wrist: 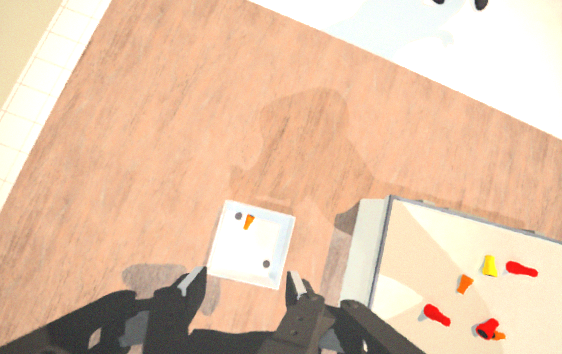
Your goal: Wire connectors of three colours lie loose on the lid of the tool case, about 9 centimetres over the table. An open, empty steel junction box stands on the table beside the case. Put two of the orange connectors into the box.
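Places are measured from the arm's base along level axes (x ahead, y left, z up), in metres.
Pixels of known places: gripper, fingertip midpoint: (246, 282).
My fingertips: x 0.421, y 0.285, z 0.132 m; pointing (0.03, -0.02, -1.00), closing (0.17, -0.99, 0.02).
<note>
For each thing: its top centre in the pictures, then the offset to it from my fingertips. "*": a spot on its surface instead. Level surfaces: height alone.
- junction box, middle of its top: (251, 244) dx -0.006, dy -0.001, dz -0.155 m
- lid, surface spot: (420, 240) * dx +0.055, dy -0.206, dz -0.105 m
- yellow connector, middle of its top: (497, 268) dx +0.044, dy -0.304, dz -0.090 m
- wooden table, its level: dz -0.193 m
The junction box (245, 247) stands on the table, white inside with two dark round holes. One orange connector (248, 222) lies inside it near the upper left hole. On the lid (420, 240) of the tool case, an orange connector (464, 284) lies left of the others, and another orange connector (499, 335) shows partly, beside and partly behind a red one. My gripper (246, 283) is open with nothing between its fingers. It is above the table, with its fingertips at the lower edge of the box in view.
A yellow connector (489, 266) and red connectors (521, 269) (437, 315) (487, 329) also lie on the lid. The case's pale side wall (362, 250) rises right of the box. A white surface (475, 65) lies beyond the wooden table (165, 125).
</note>
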